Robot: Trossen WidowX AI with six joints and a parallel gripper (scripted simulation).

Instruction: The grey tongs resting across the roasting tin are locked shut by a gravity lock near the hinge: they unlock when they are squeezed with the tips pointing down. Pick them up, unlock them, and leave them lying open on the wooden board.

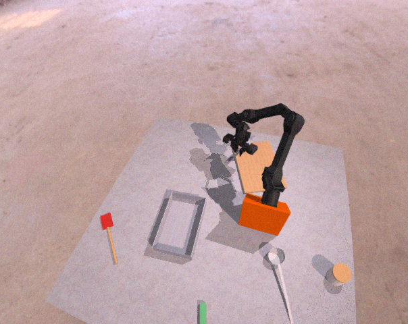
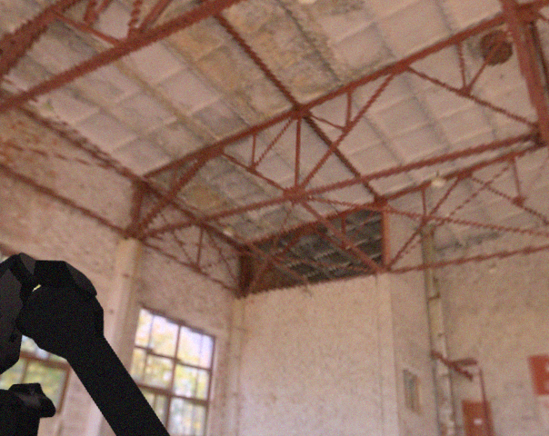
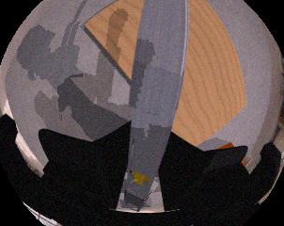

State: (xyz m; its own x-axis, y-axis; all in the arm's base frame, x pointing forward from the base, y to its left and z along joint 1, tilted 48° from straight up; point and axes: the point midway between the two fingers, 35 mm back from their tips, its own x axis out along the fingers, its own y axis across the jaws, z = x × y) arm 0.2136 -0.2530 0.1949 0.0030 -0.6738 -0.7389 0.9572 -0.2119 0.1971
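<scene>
My gripper tip is 40 mm below the yellow lock piece, 20 mm to the right of it and 10 mm short of it. Round my gripper tip: wooden board (110 mm behind, 90 mm below, 50 mm to the right); cork-lidded jar (580 mm behind, 460 mm to the left, 70 mm below); roasting tin (450 mm to the left, 150 mm ahead, 70 mm below).
</scene>
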